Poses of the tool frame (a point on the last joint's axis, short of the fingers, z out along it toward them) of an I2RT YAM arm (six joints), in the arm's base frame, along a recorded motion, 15 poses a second.
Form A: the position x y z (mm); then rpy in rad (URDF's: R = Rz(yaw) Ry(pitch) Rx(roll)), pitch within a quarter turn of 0, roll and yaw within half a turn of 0.
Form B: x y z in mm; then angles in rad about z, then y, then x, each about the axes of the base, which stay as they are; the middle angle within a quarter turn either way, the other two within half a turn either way. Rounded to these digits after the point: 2 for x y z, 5 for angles.
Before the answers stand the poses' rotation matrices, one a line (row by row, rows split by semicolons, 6 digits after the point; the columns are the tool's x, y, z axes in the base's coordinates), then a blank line. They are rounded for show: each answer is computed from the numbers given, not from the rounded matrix.
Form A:
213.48 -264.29 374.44 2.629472 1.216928 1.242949
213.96 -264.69 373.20 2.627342 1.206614 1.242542
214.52 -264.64 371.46 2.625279 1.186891 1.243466
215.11 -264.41 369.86 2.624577 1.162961 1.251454
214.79 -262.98 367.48 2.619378 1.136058 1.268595
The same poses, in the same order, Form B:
0.111584 0.973293 0.200624; 0.328072 0.154487 -0.931935; -0.938039 0.169809 -0.302072
0.114831 0.972352 0.203335; 0.337167 0.154388 -0.928699; -0.934415 0.175201 -0.310117
0.120422 0.970642 0.208213; 0.354658 0.153833 -0.922254; -0.927209 0.184904 -0.325721
0.124517 0.967799 0.218772; 0.376571 0.157897 -0.912832; -0.917982 0.196046 -0.344784
0.125351 0.962085 0.242237; 0.402087 0.173947 -0.898926; -0.906980 0.210081 -0.365038

213.48 -264.29 374.44 -1.45665 0.20200 1.88424
213.96 -264.69 373.20 -1.45324 0.20476 1.89308
214.52 -264.64 371.46 -1.44736 0.20975 1.91030
215.11 -264.41 369.86 -1.44284 0.22056 1.93194
214.79 -262.98 367.48 -1.44124 0.24467 1.95653

